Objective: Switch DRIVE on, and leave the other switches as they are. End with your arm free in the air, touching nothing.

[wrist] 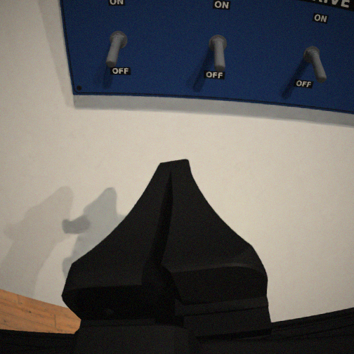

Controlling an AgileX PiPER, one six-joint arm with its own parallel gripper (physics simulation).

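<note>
The DRIVE switch [316, 65] is a grey toggle lever at the right of the blue panel [165, 60], under a partly cut-off DRIVE label [331, 3]. Its lever points down toward its OFF label. The middle switch [219, 53] and the left switch [115, 49] also have their levers down at OFF. My gripper [176, 177] is shut, with the two black fingertips together and no thing seen between them. Its tips show below the panel's lower edge in the picture, left of the middle switch and apart from all the levers.
A pale wall [280, 200] lies behind the panel and carries shadows of the gripper on the left. A strip of brown wooden surface [35, 314] shows at the lower left. The panel's upper part and right end are cut off by the picture's edges.
</note>
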